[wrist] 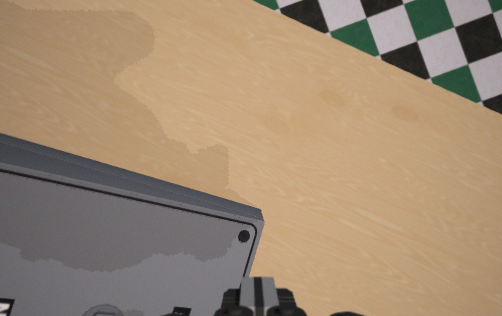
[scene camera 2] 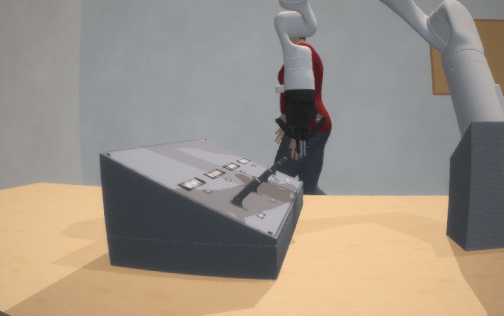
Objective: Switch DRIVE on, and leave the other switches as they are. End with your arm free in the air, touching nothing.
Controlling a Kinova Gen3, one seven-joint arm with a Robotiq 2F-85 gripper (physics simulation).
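Frame: origin at the arm's base, x back, y left, z down, level; millimetres.
Where they show: gripper, fingertip midpoint: (wrist: 257,299) (scene camera 2: 302,156); arm's base, link origin: (scene camera 2: 487,141).
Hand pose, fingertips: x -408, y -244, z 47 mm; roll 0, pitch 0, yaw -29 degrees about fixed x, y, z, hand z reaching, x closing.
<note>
Each offset is from my fingertips to the top centre of the thing. "spot": to the spot under its first point. Level surfaces: height alone.
The control box (scene camera 2: 185,235) (wrist: 150,240) has a sloping grey panel. Its long dark levers @[dz -3, dx +32, dy +408 mm] (scene camera 2: 247,191) stand in a row, overlap in the scene view and lean toward the right. The small labels are unreadable there, so I cannot tell which lever is DRIVE or its exact position. My gripper (scene camera 2: 303,152) (wrist: 257,299) is shut and empty, pointing down. In the scene view its tips are just right of and slightly above the farthest lever tip; any depth gap is unclear. In the wrist view, a round switch base @[spot: dz +35, dx -60, dy +52 mm] (wrist: 104,311) and cut-off labels show at the bottom edge.
The box stands on the wooden table @[dz +127 mm] (scene camera 2: 370,260) (wrist: 350,175). A dark pedestal (scene camera 2: 475,190) with another grey arm (scene camera 2: 470,75) stands at the right. A person in a red top (scene camera 2: 318,85) is behind my arm. Checkered floor (wrist: 445,45) shows past the table edge.
</note>
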